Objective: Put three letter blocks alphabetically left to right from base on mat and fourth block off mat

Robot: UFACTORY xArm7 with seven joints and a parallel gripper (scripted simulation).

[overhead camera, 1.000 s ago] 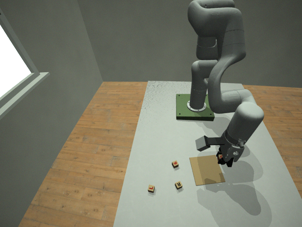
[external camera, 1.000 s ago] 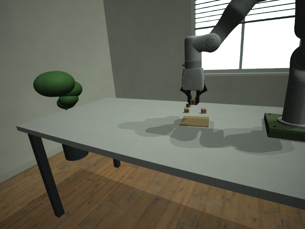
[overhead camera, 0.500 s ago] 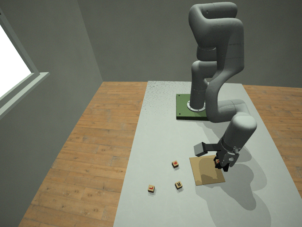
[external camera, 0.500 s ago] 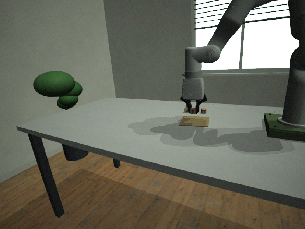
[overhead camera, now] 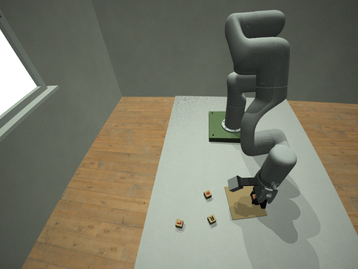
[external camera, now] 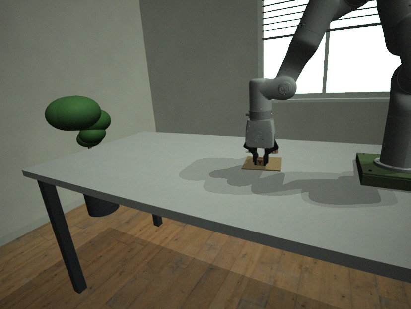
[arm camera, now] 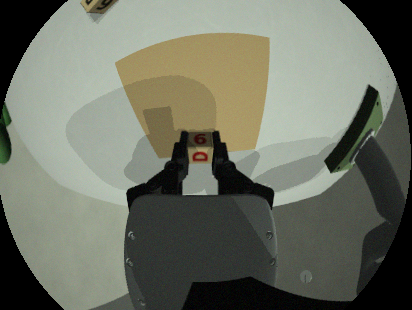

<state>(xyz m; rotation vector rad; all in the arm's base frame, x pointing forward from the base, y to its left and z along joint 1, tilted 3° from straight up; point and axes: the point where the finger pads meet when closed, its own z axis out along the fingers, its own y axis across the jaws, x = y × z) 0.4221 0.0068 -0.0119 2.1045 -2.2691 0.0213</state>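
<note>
My hand is 40 mm to the left of the tan mat and 30 mm above it.
</note>
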